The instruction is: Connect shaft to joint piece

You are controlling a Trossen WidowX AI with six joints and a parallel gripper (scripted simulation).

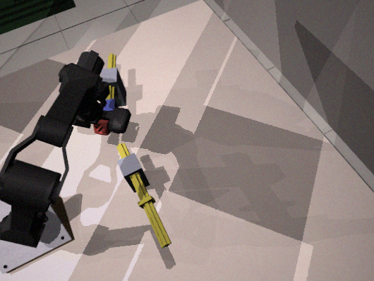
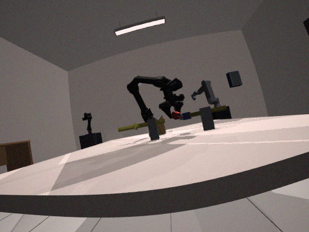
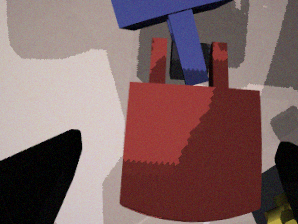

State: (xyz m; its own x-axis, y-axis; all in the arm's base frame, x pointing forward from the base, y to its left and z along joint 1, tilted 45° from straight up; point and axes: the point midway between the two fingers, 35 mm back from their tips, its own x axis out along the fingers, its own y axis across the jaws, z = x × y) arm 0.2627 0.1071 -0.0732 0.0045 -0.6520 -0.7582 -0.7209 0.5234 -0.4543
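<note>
The red joint piece is 1 cm to the left of my gripper tip, 1 cm ahead of it and 1 cm above it.
</note>
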